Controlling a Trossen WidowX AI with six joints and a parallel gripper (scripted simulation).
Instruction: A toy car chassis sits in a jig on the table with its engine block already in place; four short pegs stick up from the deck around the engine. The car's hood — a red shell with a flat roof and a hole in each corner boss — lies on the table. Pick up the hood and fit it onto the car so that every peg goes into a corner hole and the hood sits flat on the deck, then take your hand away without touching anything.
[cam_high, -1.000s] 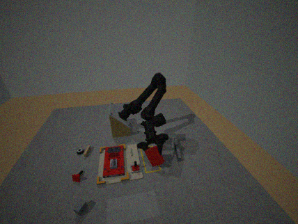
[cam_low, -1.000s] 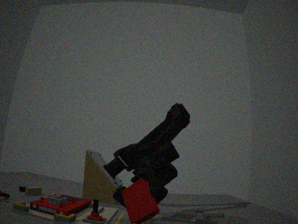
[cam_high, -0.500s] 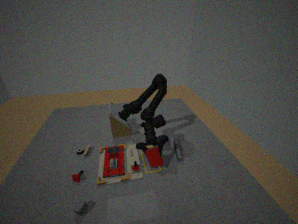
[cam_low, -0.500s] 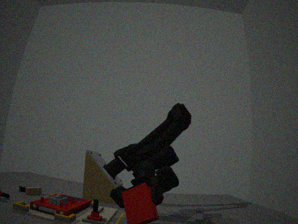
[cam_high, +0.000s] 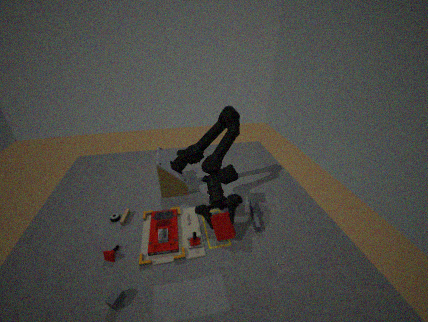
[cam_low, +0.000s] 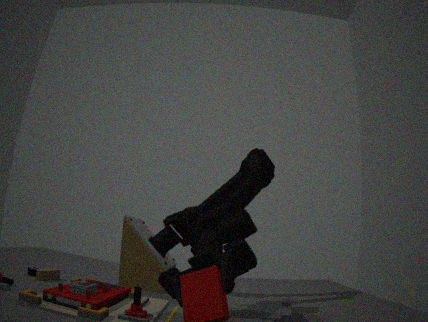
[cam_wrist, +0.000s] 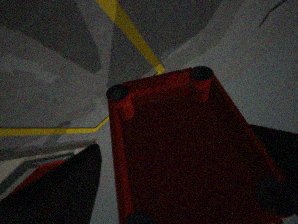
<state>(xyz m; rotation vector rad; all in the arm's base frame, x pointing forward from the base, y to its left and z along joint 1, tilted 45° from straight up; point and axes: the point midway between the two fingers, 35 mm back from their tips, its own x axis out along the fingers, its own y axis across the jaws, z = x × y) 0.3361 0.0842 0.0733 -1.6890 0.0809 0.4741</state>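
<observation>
My gripper tip is now 10 mm below the red hood. Round my gripper tip: tan block (210 mm behind, 360 mm to the right, 40 mm below); then wheel (220 mm behind, 410 mm to the right, 40 mm below).
</observation>
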